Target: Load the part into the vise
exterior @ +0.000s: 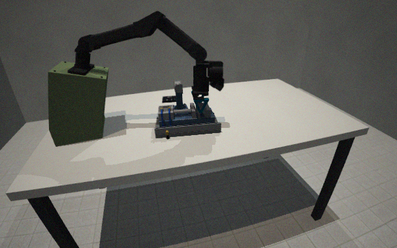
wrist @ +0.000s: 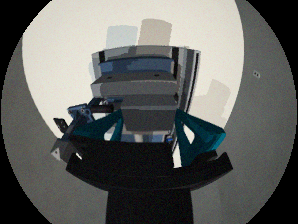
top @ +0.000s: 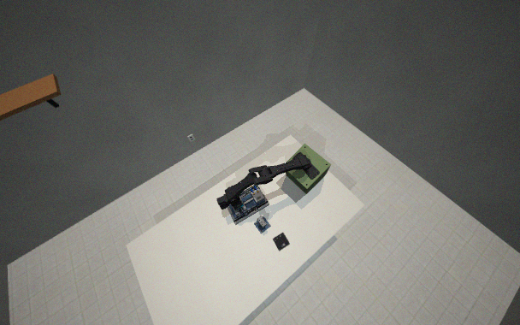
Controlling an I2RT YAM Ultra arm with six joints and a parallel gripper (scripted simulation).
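The grey block part lies 10 mm below my hand. Also, from my hand: cylinder rod 80 mm behind, 30 mm to the left, 20 mm below; air cylinder 160 mm behind, 30 mm to the left, 20 mm below; vise 60 mm behind, 30 mm to the left, 60 mm below.
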